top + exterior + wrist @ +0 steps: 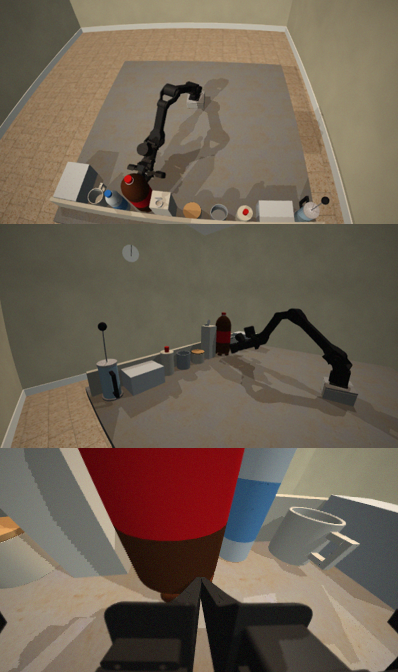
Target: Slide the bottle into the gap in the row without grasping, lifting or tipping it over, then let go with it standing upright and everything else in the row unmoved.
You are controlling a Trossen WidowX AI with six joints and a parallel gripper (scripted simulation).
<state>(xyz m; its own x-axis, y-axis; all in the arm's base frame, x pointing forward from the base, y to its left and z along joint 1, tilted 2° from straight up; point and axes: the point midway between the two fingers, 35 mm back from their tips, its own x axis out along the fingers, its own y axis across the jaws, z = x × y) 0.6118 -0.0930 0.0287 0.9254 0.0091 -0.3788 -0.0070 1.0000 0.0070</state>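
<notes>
The brown cola bottle is 90 mm above my hand, 80 mm ahead of it and 30 mm to the left of it. Round my hand: wood-lidded jar 270 mm to the left, 80 mm ahead, 30 mm below; white box 350 mm to the right, 120 mm ahead, 10 mm below; blue-capped water bottle 140 mm ahead, 70 mm to the right, 40 mm above.
</notes>
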